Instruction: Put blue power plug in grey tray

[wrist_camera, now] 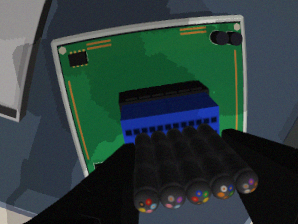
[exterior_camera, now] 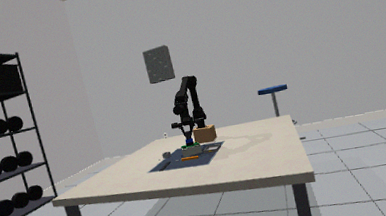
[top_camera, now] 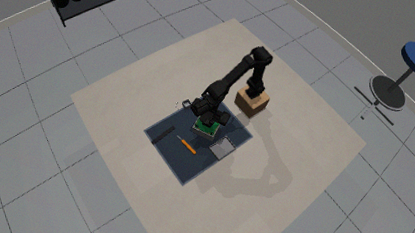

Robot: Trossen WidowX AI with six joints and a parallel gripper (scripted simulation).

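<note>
The blue power plug is 20 mm below my gripper tip. Also, from my gripper tip: dark blue mat 110 mm below, 50 mm ahead; then dark spudger bar 220 mm ahead, 110 mm below, 80 mm to the right.
</note>
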